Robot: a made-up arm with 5 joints.
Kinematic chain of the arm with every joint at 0, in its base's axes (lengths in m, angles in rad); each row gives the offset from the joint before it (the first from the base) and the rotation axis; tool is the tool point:
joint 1: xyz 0 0 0.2 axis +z
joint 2: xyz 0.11 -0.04 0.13 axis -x
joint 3: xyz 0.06 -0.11 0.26 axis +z
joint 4: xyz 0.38 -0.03 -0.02 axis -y
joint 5: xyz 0 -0.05 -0.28 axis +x
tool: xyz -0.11 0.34 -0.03
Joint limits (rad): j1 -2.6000..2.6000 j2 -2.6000..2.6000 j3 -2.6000..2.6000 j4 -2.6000..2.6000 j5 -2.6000..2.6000
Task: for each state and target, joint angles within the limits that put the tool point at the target. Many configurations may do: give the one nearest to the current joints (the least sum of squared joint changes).
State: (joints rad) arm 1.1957 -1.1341 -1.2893 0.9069 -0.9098
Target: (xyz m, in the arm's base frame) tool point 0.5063 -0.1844 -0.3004
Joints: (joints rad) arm 0.8796 -0.5761 -1.7535 0.6222 -0.8415
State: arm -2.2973 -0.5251 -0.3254 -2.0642 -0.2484
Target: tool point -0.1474 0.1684 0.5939
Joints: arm -2.5223 -0.7633 -0.0315 -1.5085 -0.7206
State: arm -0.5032 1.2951 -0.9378 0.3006 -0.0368
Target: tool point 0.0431 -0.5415 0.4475
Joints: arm -1.0130 1.2519 -1.0242 -0.1218 -0.3318
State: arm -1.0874 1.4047 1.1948 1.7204 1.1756
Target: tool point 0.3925 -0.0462 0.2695
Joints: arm -0.5368 0.9450 0.9437 1.6245 1.3986
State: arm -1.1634 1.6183 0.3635 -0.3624 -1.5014
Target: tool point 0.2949 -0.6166 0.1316
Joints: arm -0.5309 1.2658 0.5591 0.2718 -1.3765
